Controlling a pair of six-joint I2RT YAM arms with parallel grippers.
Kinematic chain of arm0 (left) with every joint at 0, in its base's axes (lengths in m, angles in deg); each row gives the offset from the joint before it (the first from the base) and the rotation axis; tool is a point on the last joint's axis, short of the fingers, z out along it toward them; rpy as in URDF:
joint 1: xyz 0 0 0.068 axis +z
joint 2: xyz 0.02 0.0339 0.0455 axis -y
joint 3: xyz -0.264 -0.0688 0 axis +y
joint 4: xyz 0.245 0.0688 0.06 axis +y
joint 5: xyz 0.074 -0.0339 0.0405 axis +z
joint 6: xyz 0.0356 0 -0.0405 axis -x
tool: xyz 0 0 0 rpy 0 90 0
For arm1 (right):
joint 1: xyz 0 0 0.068 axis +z
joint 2: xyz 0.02 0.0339 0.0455 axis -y
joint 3: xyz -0.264 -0.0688 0 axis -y
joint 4: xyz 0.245 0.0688 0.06 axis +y
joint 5: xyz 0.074 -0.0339 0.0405 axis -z
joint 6: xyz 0.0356 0 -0.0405 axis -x
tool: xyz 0 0 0 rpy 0 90 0
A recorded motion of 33 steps. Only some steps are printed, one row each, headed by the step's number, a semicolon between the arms.
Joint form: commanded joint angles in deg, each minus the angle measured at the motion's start. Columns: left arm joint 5, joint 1, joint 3, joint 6, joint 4, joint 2; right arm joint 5, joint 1, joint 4, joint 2, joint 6, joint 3.
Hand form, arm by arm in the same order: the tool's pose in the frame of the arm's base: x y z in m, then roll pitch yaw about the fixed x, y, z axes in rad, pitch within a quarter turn. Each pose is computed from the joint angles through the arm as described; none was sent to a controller.
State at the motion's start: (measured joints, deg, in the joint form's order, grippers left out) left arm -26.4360 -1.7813 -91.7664 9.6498 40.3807 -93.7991; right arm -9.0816 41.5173 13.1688 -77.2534 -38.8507 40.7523
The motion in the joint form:
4: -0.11 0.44 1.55 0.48 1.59 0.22; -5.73 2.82 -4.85 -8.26 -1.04 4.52
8: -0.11 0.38 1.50 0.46 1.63 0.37; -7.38 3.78 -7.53 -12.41 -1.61 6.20
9: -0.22 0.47 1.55 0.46 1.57 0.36; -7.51 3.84 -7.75 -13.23 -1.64 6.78
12: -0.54 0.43 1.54 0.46 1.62 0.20; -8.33 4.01 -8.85 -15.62 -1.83 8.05
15: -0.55 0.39 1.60 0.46 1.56 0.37; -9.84 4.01 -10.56 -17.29 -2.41 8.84
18: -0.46 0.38 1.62 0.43 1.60 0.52; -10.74 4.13 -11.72 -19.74 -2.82 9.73
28: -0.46 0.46 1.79 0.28 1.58 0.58; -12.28 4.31 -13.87 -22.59 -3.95 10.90
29: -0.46 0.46 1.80 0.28 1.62 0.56; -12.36 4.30 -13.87 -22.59 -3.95 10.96
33: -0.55 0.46 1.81 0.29 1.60 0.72; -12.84 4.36 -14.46 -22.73 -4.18 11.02
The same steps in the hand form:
4: 0.3585 -0.0243 0.3472 -2.5402 0.6895 -2.9597; 0.2060 0.2140 0.1829 2.4739 0.3951 -3.1044
8: 0.3578 -0.0247 0.3483 -2.5397 0.6924 -2.9606; 0.2116 0.2282 0.1746 2.4508 0.3771 -3.0844
9: 0.3580 -0.0242 0.3481 -2.5380 0.6921 -2.9593; 0.2136 0.2307 0.1737 2.4495 0.3754 -3.0826
12: 0.3585 -0.0246 0.3472 -2.5339 0.6879 -2.9613; 0.2185 0.2377 0.1691 2.4403 0.3659 -3.0759
15: 0.3578 -0.0248 0.3480 -2.5329 0.6908 -2.9615; 0.2225 0.2431 0.1666 2.4114 0.3570 -3.0756
18: 0.3571 -0.0248 0.3487 -2.5343 0.6928 -2.9618; 0.2264 0.2489 0.1592 2.4052 0.3393 -3.0701
28: 0.3569 -0.0243 0.3481 -2.5365 0.6928 -2.9634; 0.2315 0.2569 0.1520 2.3788 0.3187 -3.0710
29: 0.3569 -0.0243 0.3479 -2.5368 0.6916 -2.9636; 0.2317 0.2571 0.1523 2.3773 0.3188 -3.0707
33: 0.3562 -0.0244 0.3488 -2.5345 0.6942 -2.9632; 0.2319 0.2583 0.1526 2.3653 0.3186 -3.0705

